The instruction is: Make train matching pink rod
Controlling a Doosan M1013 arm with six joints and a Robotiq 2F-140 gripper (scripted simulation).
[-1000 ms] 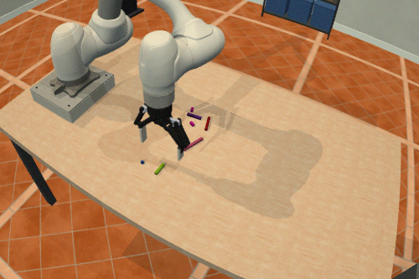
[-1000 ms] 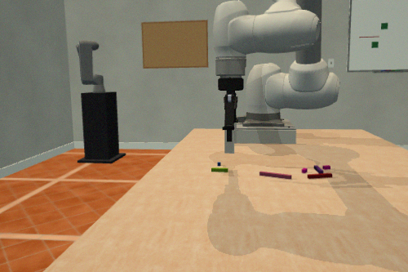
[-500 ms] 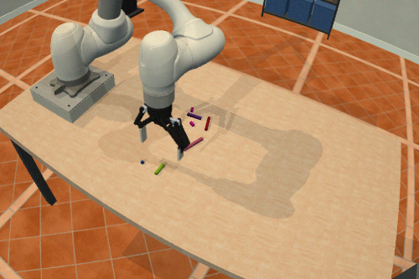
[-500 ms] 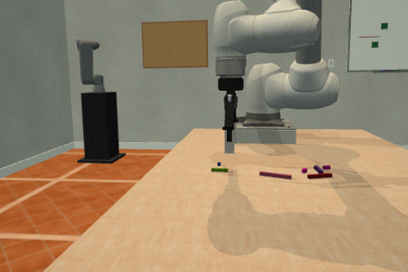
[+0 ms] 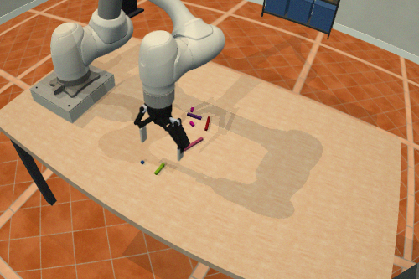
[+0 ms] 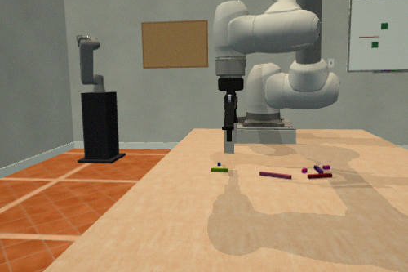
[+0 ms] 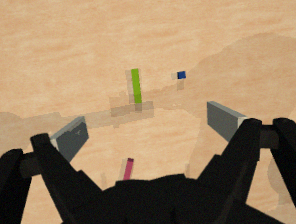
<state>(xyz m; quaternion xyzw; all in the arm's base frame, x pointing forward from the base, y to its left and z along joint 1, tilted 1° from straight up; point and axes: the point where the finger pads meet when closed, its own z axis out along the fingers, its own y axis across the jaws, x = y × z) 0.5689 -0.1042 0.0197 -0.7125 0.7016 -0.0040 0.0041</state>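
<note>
My hand is 6 cm past the blue rod, 4 cm to the left of it and 8 cm above it. Round my hand: pink rod: 5 cm ahead, 13 cm to the left, 8 cm below; lime rod: 1 cm ahead, 3 cm to the right, 8 cm below; red rod: 4 cm ahead, 25 cm to the left, 8 cm below.
</note>
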